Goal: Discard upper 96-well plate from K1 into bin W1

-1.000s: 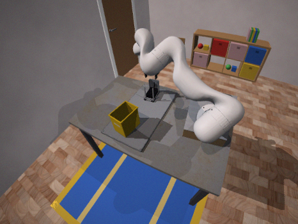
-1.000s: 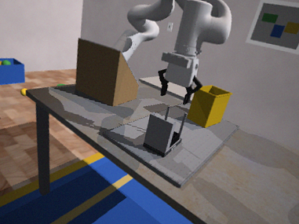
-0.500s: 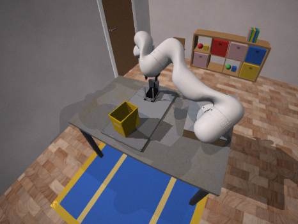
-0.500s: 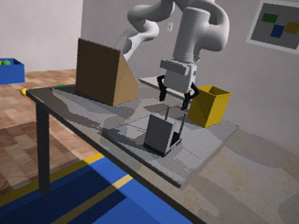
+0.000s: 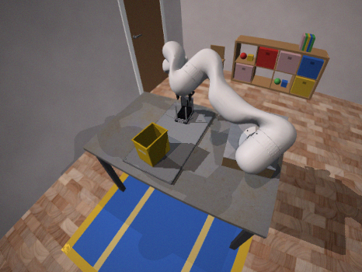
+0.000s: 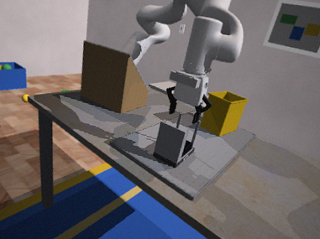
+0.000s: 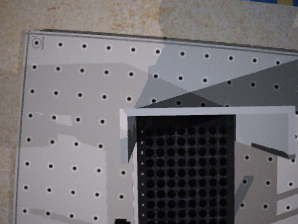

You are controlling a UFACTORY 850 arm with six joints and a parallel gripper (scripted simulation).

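Now: hand 120 mm above the black 96-well plate. Round my hand: yellow plastics bin (60 mm ahead, 420 mm to the left, 70 mm below).
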